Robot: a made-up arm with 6 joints. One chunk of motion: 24 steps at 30 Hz.
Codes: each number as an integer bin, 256 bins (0 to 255) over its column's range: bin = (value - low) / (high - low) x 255, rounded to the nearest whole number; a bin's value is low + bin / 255 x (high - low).
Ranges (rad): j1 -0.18..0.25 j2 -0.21..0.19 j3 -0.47..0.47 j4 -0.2..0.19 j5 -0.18..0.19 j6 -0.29..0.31
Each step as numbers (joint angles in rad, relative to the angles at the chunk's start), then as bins.
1 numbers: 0.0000 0.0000 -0.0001 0.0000 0.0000 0.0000
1 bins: 107 134 127 131 124 123
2 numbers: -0.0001 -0.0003 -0.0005 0.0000 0.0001 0.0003
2 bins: 107 134 127 131 124 123
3 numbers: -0.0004 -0.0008 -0.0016 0.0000 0.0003 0.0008
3 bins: 107 133 127 131 124 124
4 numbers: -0.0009 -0.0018 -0.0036 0.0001 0.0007 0.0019
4 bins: 106 133 127 131 125 124
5 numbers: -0.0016 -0.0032 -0.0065 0.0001 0.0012 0.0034
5 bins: 106 132 126 131 125 125
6 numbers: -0.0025 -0.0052 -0.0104 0.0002 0.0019 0.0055
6 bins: 105 131 125 131 125 126
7 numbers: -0.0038 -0.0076 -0.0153 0.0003 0.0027 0.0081
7 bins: 104 129 123 131 126 127
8 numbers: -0.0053 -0.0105 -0.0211 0.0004 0.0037 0.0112
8 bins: 104 127 122 131 127 128
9 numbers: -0.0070 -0.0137 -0.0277 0.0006 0.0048 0.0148
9 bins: 103 125 120 131 127 130
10 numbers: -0.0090 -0.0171 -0.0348 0.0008 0.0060 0.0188
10 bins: 101 123 118 131 128 131
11 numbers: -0.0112 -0.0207 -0.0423 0.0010 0.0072 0.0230
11 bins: 100 121 116 131 129 133
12 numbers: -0.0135 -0.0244 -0.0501 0.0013 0.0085 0.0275
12 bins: 99 118 114 132 130 135
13 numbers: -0.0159 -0.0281 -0.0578 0.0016 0.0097 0.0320
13 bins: 97 116 112 132 131 137
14 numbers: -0.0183 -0.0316 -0.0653 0.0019 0.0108 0.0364
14 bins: 96 114 110 132 131 139
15 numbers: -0.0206 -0.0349 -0.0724 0.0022 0.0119 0.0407
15 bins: 95 112 108 132 132 141
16 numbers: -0.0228 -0.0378 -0.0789 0.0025 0.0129 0.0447
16 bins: 93 110 106 132 133 142
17 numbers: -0.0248 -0.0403 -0.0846 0.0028 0.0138 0.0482
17 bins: 92 108 105 133 134 144
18 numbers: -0.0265 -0.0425 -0.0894 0.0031 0.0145 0.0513
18 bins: 91 107 103 133 134 145
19 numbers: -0.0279 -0.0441 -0.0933 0.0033 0.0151 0.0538
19 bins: 90 106 102 133 134 146
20 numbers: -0.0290 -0.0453 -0.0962 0.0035 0.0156 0.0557
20 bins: 90 105 101 133 135 147
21 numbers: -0.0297 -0.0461 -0.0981 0.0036 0.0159 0.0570
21 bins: 89 104 101 133 135 147
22 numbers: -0.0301 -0.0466 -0.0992 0.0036 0.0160 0.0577
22 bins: 89 104 101 133 135 148
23 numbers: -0.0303 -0.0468 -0.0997 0.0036 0.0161 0.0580
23 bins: 89 104 100 133 135 148
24 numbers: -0.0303 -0.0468 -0.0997 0.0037 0.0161 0.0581
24 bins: 89 104 100 133 135 148
